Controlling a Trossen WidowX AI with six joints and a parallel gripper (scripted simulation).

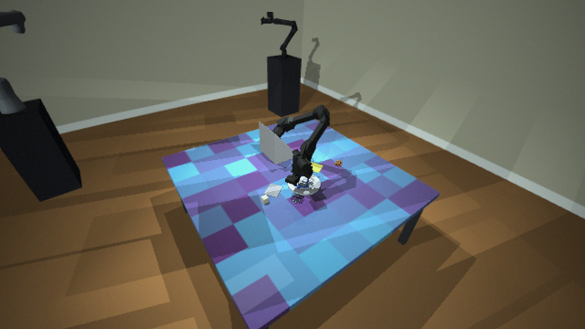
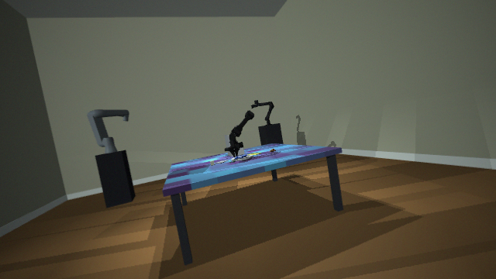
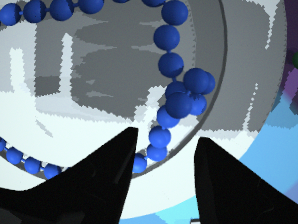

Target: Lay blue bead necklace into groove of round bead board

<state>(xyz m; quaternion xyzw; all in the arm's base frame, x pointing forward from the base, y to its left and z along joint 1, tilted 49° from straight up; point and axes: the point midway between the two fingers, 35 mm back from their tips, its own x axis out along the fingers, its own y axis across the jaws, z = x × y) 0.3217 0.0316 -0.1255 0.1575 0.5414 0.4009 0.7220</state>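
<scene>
Now: gripper tip 60 mm to the right of the round white bead board and 20 mm above it. From my gripper tip the other things lie so: cream cube (220 mm to the right, 10 mm below, 10 mm behind); yellow patch (220 mm to the left, 100 mm behind, 20 mm below); flat grey square (120 mm to the right, 60 mm behind, 20 mm below).
</scene>
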